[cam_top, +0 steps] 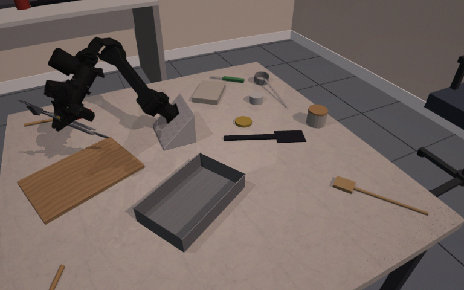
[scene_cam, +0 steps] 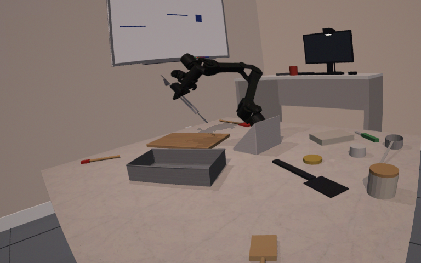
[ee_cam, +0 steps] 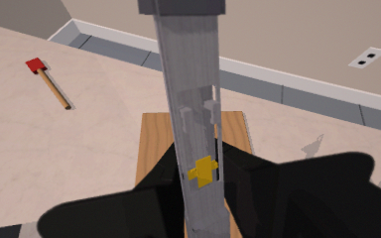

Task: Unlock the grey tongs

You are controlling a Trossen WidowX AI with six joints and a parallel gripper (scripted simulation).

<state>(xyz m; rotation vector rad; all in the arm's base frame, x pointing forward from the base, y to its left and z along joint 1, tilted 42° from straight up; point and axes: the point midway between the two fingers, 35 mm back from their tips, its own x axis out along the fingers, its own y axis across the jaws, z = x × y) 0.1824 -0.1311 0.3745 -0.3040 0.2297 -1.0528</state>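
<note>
Now: the wooden board 40 mm behind my gripper tip, 20 mm to the left of it and 220 mm below it. Also, from my gripper tip: yellow lock piece (10 mm behind, 20 mm to the left, 30 mm above); then yellow disc (180 mm behind, 660 mm to the left, 210 mm below); then roasting tin (200 mm ahead, 360 mm to the left, 190 mm below).
</note>
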